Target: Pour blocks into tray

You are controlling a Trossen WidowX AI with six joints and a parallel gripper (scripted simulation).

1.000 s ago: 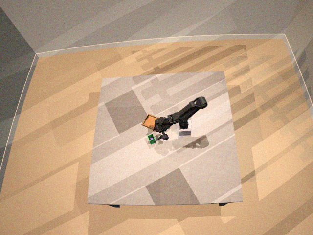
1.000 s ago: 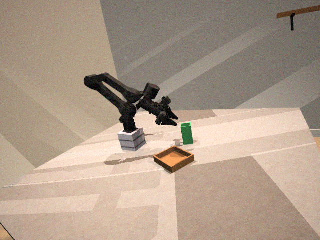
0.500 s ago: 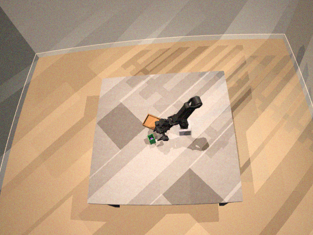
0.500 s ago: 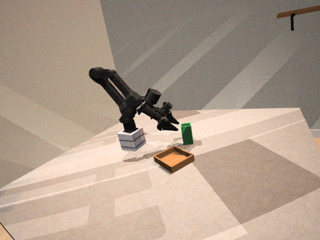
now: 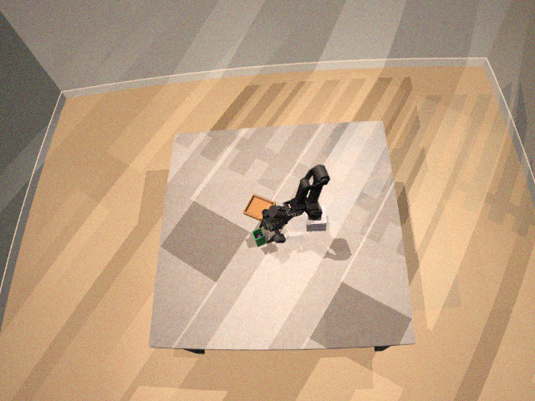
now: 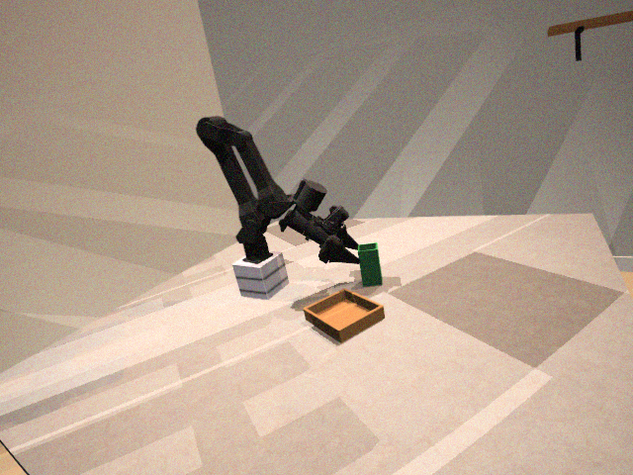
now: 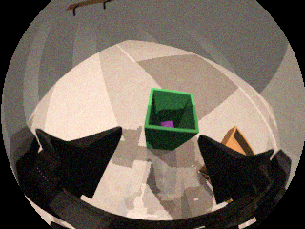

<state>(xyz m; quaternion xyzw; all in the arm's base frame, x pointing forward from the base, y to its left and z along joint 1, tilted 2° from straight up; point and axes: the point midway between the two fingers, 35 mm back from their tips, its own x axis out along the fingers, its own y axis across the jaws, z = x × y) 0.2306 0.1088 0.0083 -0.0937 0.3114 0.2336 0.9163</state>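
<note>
Now: the purple block 30 mm below my gripper tip and 20 mm ahead of it. Also, from my gripper tip: orange block (60 mm below, 20 mm ahead); then green cup (50 mm below, 20 mm ahead); then red block (50 mm below, 20 mm ahead).
</note>
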